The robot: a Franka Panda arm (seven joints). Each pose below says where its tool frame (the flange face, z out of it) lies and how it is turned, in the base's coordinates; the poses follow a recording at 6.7 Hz.
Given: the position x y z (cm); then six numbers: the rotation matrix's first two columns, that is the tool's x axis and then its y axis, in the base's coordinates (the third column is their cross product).
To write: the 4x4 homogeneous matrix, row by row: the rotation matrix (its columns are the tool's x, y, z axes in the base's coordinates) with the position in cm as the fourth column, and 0 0 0 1 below. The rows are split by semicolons. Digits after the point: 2 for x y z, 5 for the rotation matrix.
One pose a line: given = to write
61.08, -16.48, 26.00, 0.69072, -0.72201, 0.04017, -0.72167, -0.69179, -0.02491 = 0.69072, -0.72167, 0.04577, 61.08; -0.72201, -0.69179, -0.01178, -16.48; 0.04017, -0.02491, -0.99889, 26.00; 0, 0, 0, 1
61.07, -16.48, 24.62, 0.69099, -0.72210, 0.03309, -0.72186, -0.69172, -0.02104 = 0.69099, -0.72186, 0.03808, 61.07; -0.72210, -0.69172, -0.00935, -16.48; 0.03309, -0.02104, -0.99923, 24.62; 0, 0, 0, 1
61.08, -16.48, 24.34, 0.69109, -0.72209, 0.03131, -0.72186, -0.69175, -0.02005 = 0.69109, -0.72186, 0.03614, 61.08; -0.72209, -0.69175, -0.00875, -16.48; 0.03131, -0.02005, -0.99931, 24.34; 0, 0, 0, 1
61.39, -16.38, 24.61, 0.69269, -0.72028, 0.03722, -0.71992, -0.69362, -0.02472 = 0.69269, -0.71992, 0.04362, 61.39; -0.72028, -0.69362, -0.00967, -16.38; 0.03722, -0.02472, -0.99901, 24.61; 0, 0, 0, 1
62.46, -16.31, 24.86, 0.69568, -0.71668, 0.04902, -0.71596, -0.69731, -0.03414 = 0.69568, -0.71596, 0.05865, 62.46; -0.71668, -0.69731, -0.01135, -16.31; 0.04902, -0.03414, -0.99822, 24.86; 0, 0, 0, 1
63.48, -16.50, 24.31, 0.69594, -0.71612, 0.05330, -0.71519, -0.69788, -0.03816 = 0.69594, -0.71519, 0.06452, 63.48; -0.71612, -0.69788, -0.01156, -16.50; 0.05330, -0.03816, -0.99784, 24.31; 0, 0, 0, 1
